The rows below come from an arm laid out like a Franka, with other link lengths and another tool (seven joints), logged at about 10 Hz.
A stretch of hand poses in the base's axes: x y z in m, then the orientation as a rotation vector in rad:
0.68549 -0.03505 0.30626 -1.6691 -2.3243 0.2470
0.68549 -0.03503 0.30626 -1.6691 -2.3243 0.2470
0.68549 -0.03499 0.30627 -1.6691 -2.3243 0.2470
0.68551 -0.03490 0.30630 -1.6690 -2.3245 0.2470
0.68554 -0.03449 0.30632 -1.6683 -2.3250 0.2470
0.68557 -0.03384 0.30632 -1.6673 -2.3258 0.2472
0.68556 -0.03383 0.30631 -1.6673 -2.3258 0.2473
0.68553 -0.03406 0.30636 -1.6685 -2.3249 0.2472
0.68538 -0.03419 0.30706 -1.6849 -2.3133 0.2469
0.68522 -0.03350 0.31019 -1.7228 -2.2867 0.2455
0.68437 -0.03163 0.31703 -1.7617 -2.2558 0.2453
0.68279 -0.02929 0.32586 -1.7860 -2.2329 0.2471
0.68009 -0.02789 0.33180 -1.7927 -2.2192 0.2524
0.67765 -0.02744 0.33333 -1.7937 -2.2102 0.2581
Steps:
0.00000 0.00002 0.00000 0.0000 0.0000 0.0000
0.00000 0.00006 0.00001 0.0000 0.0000 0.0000
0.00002 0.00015 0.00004 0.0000 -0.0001 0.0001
0.00005 0.00056 0.00006 0.0001 -0.0001 0.0007
0.00008 0.00121 0.00006 0.0000 -0.0001 0.0016
0.00007 0.00122 0.00005 0.0000 -0.0001 0.0016
0.00004 0.00099 0.00010 -0.0001 -0.0001 0.0006
-0.00011 0.00086 0.00080 -0.0022 -0.0002 -0.0131
-0.00027 0.00155 0.00393 -0.0071 -0.0013 -0.0447
-0.00112 0.00342 0.01077 -0.0120 -0.0002 -0.0786
-0.00270 0.00576 0.01960 -0.0151 0.0032 -0.1013
-0.00540 0.00716 0.02554 -0.0164 0.0106 -0.1106
-0.00784 0.00761 0.02707 -0.0171 0.0180 -0.1149

